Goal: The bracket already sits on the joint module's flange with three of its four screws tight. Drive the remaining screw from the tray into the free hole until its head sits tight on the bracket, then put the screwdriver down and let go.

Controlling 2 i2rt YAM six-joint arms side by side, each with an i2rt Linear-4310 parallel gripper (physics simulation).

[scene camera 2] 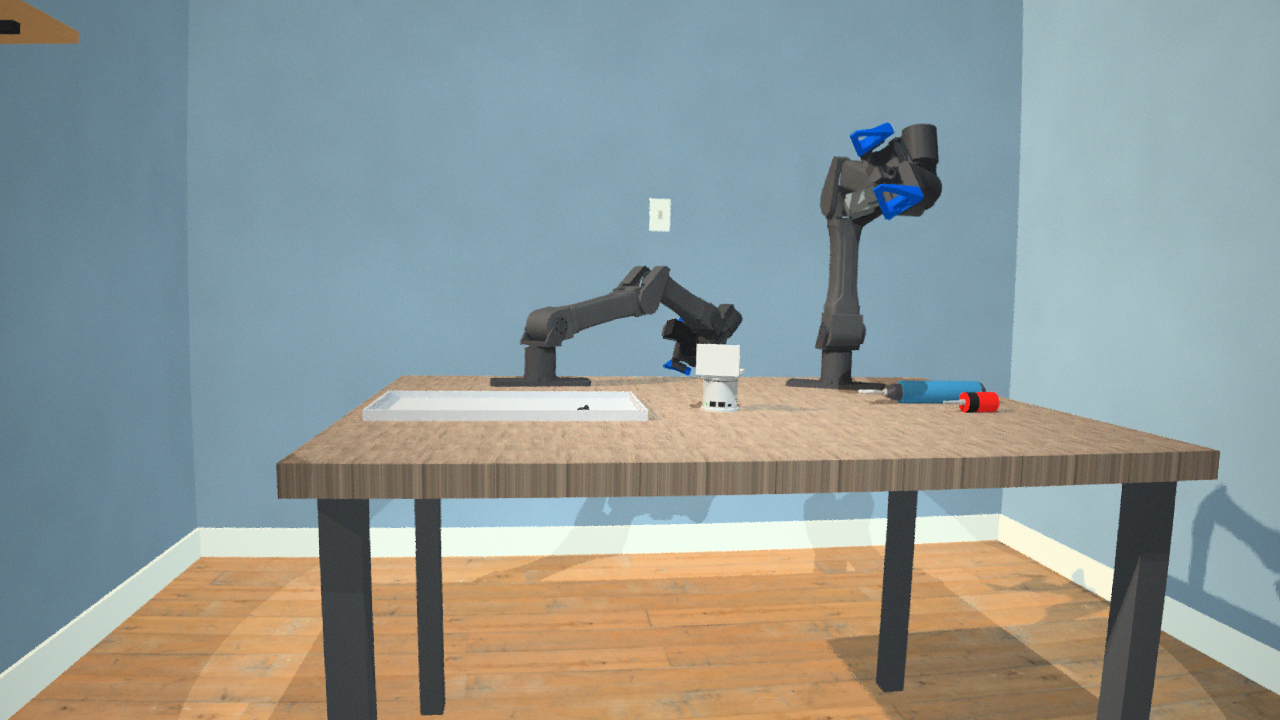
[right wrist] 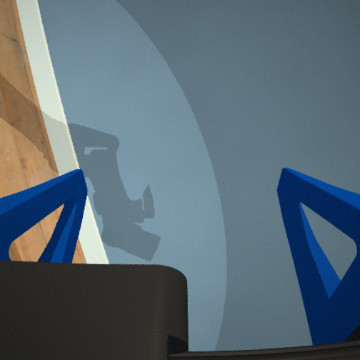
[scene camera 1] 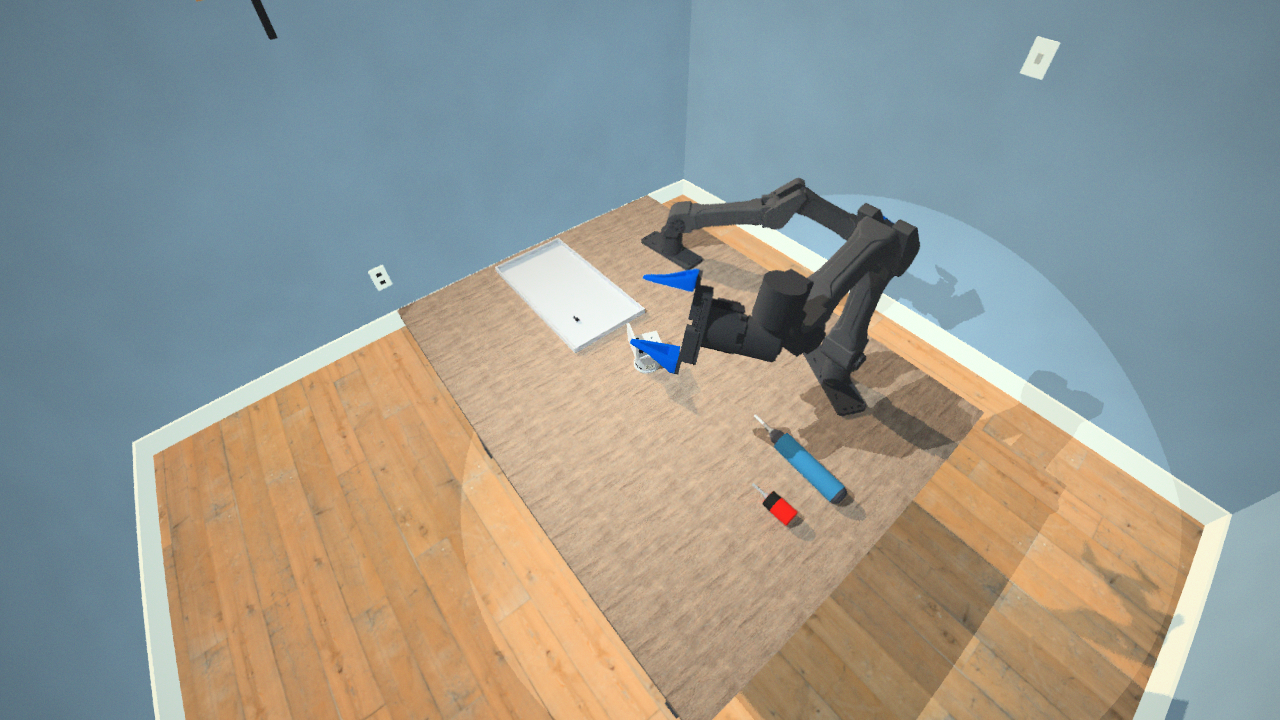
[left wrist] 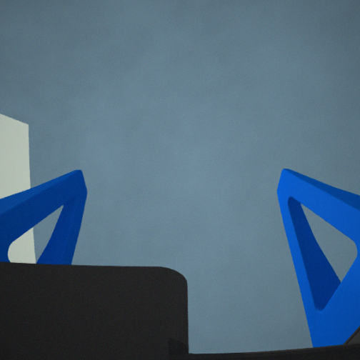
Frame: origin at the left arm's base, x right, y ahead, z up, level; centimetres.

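Seen in the pictures: left gripper, fingertip midpoint: (scene camera 2: 865, 160) (scene camera 1: 636, 309); right gripper, fingertip midpoint: (scene camera 2: 668, 350); left arm's base, origin of the base link: (scene camera 2: 835, 387) (scene camera 1: 832, 379); right arm's base, origin of the base link: (scene camera 2: 540, 384) (scene camera 1: 671, 251).
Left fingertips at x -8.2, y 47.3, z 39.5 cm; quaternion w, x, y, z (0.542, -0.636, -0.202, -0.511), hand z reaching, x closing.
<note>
Pixels of each thing's top centre, then the offset from my left fingertips to it.
- small dark screw, middle of its top: (scene camera 2: 583, 404) (scene camera 1: 575, 316) dz -38.0, dx +41.1, dy +8.6 cm
- white tray, middle of its top: (scene camera 2: 508, 399) (scene camera 1: 565, 286) dz -37.9, dx +53.5, dy +9.9 cm
- white joint module, middle of its top: (scene camera 2: 720, 371) (scene camera 1: 646, 345) dz -33.1, dx +22.8, dy -6.2 cm
- blue screwdriver, middle of its top: (scene camera 2: 922, 380) (scene camera 1: 798, 449) dz -35.4, dx -9.3, dy -29.9 cm
A small dark screw (scene camera 1: 576, 318) (scene camera 2: 583, 408) lies in the white tray (scene camera 1: 535, 309) (scene camera 2: 483, 415). The white joint module (scene camera 1: 643, 365) (scene camera 2: 719, 395) stands upright on the table with the white bracket (scene camera 2: 717, 360) on top; its screws and free hole are too small to make out. A blue screwdriver (scene camera 1: 809, 466) (scene camera 2: 939, 391) and a shorter red-and-black one (scene camera 1: 781, 509) (scene camera 2: 979, 402) lie on the table. My left gripper (scene camera 1: 638, 309) (scene camera 2: 880, 170) (left wrist: 181, 180) is open and empty, high above the table. My right gripper (scene camera 2: 677, 344) (right wrist: 181, 179) is open and empty, low behind the module in scene camera 2.
The wooden table (scene camera 1: 572, 501) (scene camera 2: 751, 480) carries both arm bases. In scene camera 1 my left arm crosses in front of my right arm and hides the right gripper almost wholly. Blue walls stand behind the table. The wrist views face the walls.
</note>
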